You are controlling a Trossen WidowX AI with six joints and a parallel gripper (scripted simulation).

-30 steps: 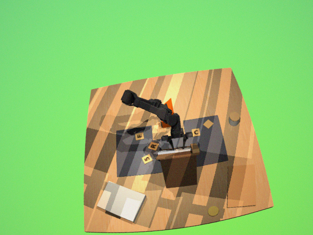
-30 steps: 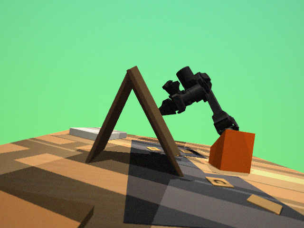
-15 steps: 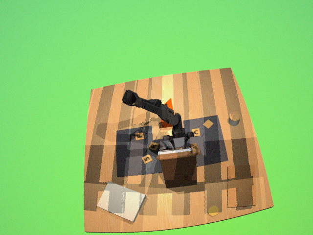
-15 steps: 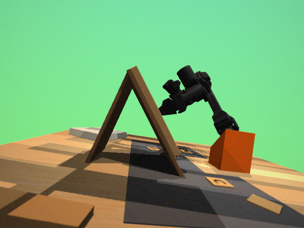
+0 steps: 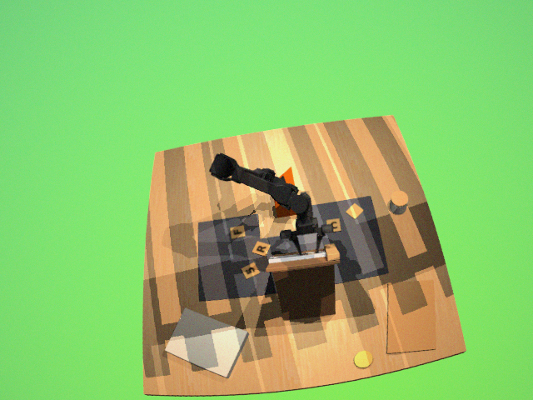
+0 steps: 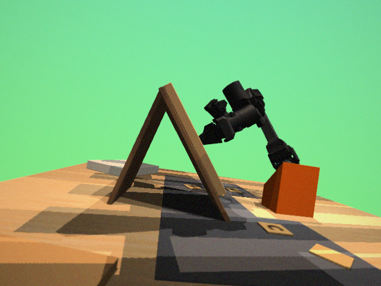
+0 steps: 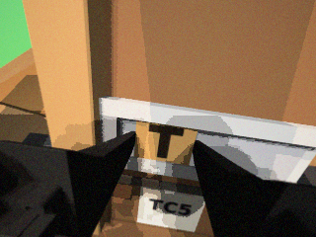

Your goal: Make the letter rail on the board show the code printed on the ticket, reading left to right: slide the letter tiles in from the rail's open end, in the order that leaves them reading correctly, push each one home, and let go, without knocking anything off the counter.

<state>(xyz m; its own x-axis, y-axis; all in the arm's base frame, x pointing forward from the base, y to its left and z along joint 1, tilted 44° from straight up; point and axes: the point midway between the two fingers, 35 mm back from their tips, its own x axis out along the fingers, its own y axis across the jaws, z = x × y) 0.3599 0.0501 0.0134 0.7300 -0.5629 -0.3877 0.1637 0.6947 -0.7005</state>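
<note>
The white ticket is 8 cm below my gripper tip, 6 cm behind it and 1 cm to the right of it. The rest, counted from my gripper tip: dark mat 18 cm behind, 17 cm below, 5 cm to the right; then flat tan slab 33 cm to the left, 32 cm ahead, 16 cm below.
</note>
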